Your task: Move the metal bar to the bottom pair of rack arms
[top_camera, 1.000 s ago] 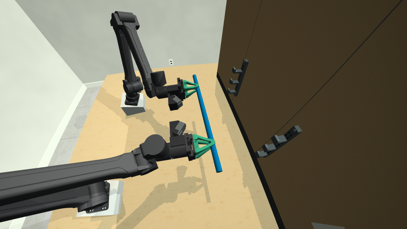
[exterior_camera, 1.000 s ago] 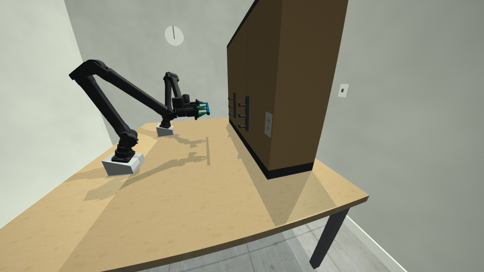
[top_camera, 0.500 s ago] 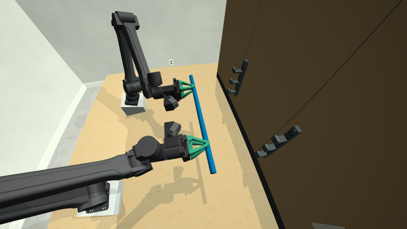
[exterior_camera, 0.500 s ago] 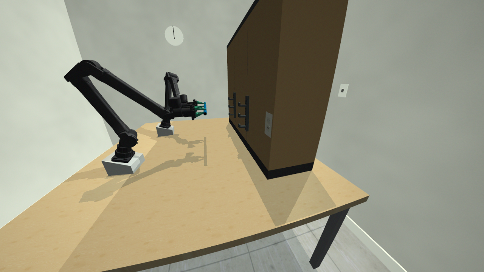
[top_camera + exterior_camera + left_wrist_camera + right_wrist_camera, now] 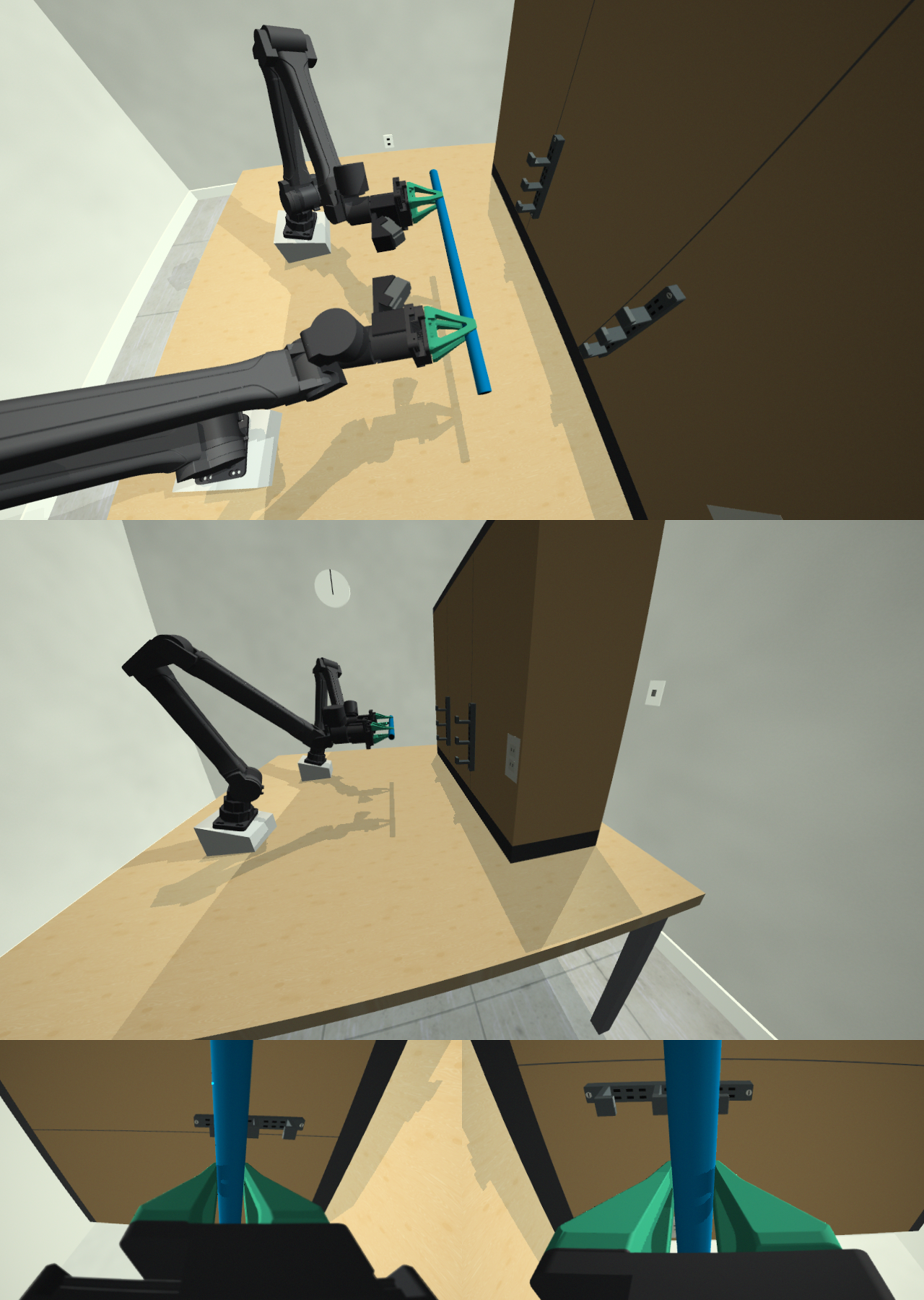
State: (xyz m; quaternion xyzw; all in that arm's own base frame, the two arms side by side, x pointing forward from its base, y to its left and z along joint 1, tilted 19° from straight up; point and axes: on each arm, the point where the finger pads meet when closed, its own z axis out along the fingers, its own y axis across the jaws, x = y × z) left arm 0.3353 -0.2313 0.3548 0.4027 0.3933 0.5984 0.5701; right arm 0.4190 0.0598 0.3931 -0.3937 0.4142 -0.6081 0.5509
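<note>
My right gripper is now 2 cm past the blue metal bar and 15 cm to the right of it. The rest, counted from my right hand: black plinth: 26 cm ahead, 24 cm to the left, 29 cm below; tall brown cabinet: 41 cm ahead, 26 cm to the left, 13 cm above.
My left hand is 2 cm short of the blue metal bar and 15 cm to the left of it. Also, from my left hand: black plinth 31 cm ahead, 6 cm to the right, 29 cm below; then tall brown cabinet 45 cm ahead, 4 cm to the right, 13 cm above.
</note>
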